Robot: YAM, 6 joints.
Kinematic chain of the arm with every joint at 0, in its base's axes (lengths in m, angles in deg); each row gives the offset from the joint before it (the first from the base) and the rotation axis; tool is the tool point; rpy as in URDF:
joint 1: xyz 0 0 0.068 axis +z
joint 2: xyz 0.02 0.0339 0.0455 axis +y
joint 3: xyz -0.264 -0.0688 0 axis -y
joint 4: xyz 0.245 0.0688 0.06 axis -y
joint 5: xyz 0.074 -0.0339 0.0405 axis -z
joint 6: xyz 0.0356 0 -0.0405 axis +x
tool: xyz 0 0 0 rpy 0 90 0
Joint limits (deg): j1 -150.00..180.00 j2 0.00..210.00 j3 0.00..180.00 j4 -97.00..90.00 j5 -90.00..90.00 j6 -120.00..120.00
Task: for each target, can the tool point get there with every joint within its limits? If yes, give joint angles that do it. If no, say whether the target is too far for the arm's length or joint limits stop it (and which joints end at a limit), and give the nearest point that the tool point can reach.
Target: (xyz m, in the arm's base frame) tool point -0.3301 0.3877 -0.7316
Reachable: no: too far | nearest point -0.2417 0.2839 -0.3584 | short by 0.397 m
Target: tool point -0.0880 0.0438 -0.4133
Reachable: no: joint limits stop it (at a limit: joint 2) | nearest point -0.1073 0.0534 -0.3567 | short by 0.061 m
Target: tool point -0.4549 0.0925 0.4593
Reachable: yes | joints -9.87 23.70 157.01 -26.74 -21.76 101.73
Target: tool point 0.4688 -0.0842 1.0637
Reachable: no: too far | nearest point 0.2863 -0.0514 0.6777 | short by 0.428 m
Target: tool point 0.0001 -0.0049 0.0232
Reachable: yes | joints -78.89 152.16 14.93 -41.11 1.34 -53.17
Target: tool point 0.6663 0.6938 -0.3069
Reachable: no: too far | nearest point 0.4097 0.4266 -0.1416 | short by 0.406 m
